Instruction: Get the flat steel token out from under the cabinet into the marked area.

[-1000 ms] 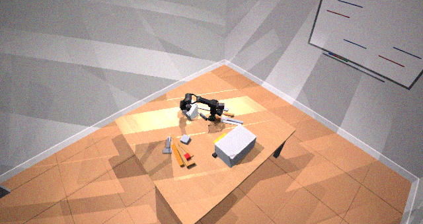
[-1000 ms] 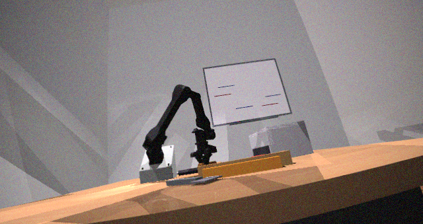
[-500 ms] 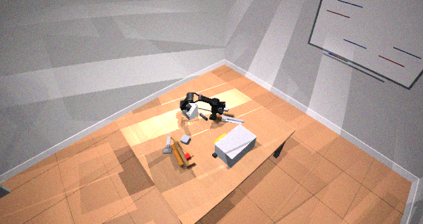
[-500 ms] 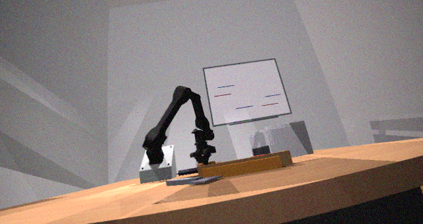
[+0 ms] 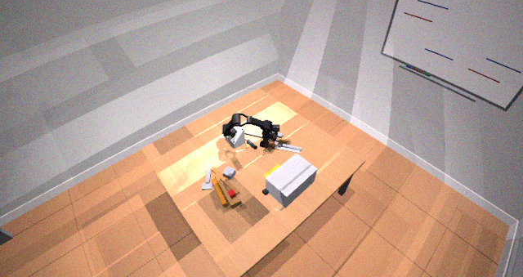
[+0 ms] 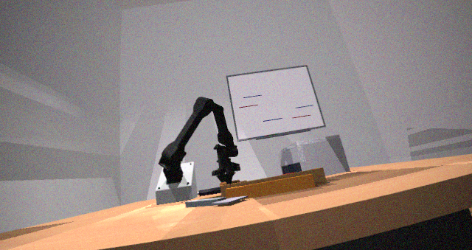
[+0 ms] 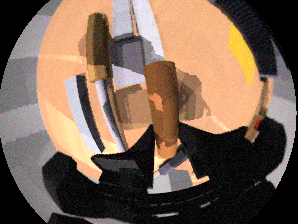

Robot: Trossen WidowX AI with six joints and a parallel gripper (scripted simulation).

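My gripper tip is 130 mm to the right of the grey bar and 70 mm past it. The rest, counted from my gripper tip: thin wooden stick: 440 mm to the right, 70 mm ahead; red block: 470 mm to the right, 210 mm ahead, 10 mm above; grey block: 380 mm to the right, 50 mm ahead, 10 mm above.
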